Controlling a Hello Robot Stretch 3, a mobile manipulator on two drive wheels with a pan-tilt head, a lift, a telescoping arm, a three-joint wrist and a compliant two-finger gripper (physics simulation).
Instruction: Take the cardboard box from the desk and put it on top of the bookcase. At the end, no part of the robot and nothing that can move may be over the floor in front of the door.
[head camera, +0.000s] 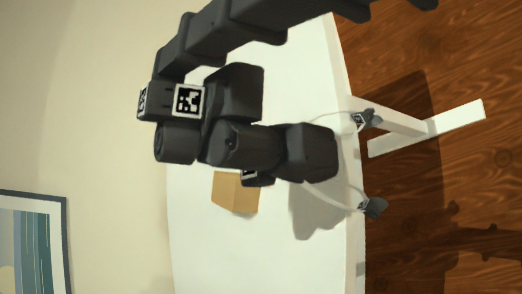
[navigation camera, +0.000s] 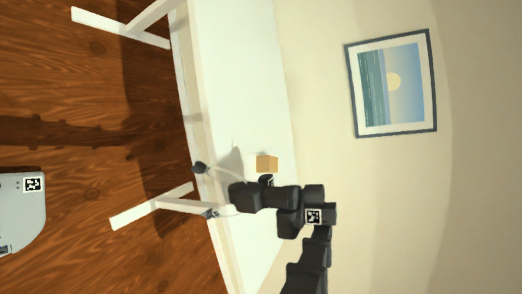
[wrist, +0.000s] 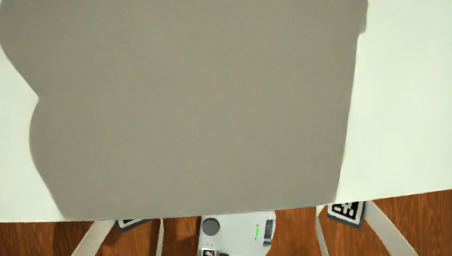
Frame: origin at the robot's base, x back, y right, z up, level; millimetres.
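Seen in the pictures: gripper, fingertip midpoint: (head camera: 381, 164) (navigation camera: 197, 190).
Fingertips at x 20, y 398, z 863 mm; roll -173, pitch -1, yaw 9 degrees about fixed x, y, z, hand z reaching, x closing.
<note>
A point is followed by its place in that frame.
The cardboard box (head camera: 235, 192) @[y 601, x -38, z 999 mm] (navigation camera: 266, 163) @[y 602, x -44, z 991 mm] is a small tan block on the white desk (head camera: 225, 250) @[y 721, x -175, z 951 mm] (navigation camera: 240, 75) @[y 519, x -345, z 951 mm] (wrist: 410, 100) @[y 457, x 85, z 951 mm], towards its wall side. It does not show in the wrist view. My gripper (head camera: 370, 163) @[y 398, x 20, z 863 mm] (navigation camera: 205, 190) @[y 398, x 20, z 863 mm] (wrist: 240, 219) is open and empty. Its fingers point away from the wall, with the tips at the desk's front edge, apart from the box. The dark wrist is above the desk, beside the box, and hides part of it in the head view. The bookcase and the door do not show.
My arm (head camera: 210, 35) @[y 264, x 86, z 1211 mm] (navigation camera: 315, 257) @[y 270, x 86, z 1202 mm] reaches over the desk near the wall. My pale base (navigation camera: 22, 215) @[y 95, x 120, z 160 mm] stands on the wood floor in front of the desk. White desk legs (head camera: 455, 117) (navigation camera: 95, 22) have feet on the floor. A framed picture (navigation camera: 392, 85) @[y 1104, x -414, z 1553 mm] hangs on the wall.
</note>
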